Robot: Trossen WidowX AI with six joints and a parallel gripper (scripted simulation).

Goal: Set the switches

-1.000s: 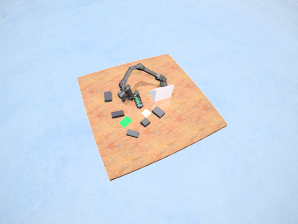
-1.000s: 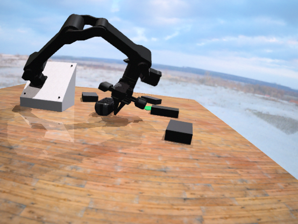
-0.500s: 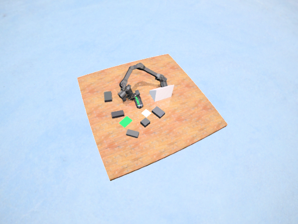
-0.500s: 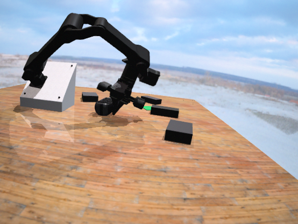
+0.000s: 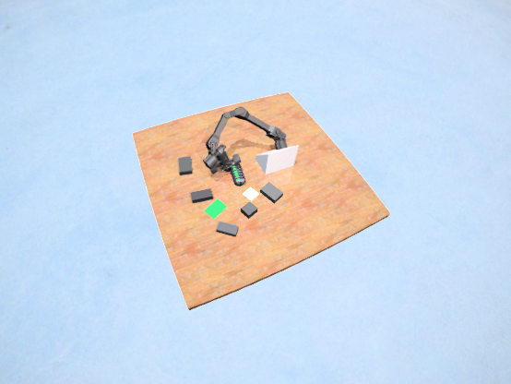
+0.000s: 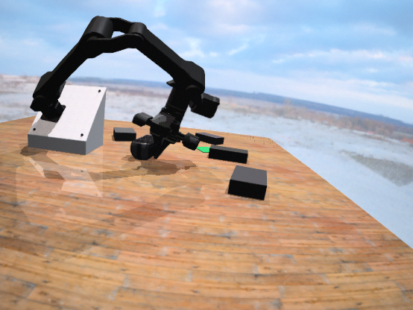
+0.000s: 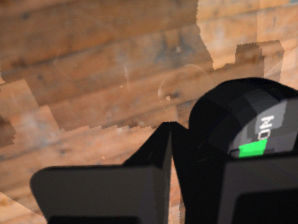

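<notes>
Right now my gripper tip is 200 mm to the right of the white tile and 70 mm past it. Round my gripper tip: green tile: 230 mm to the left, 150 mm ahead, 10 mm below; then dark block: 250 mm ahead, 120 mm to the right, 10 mm above.
</notes>
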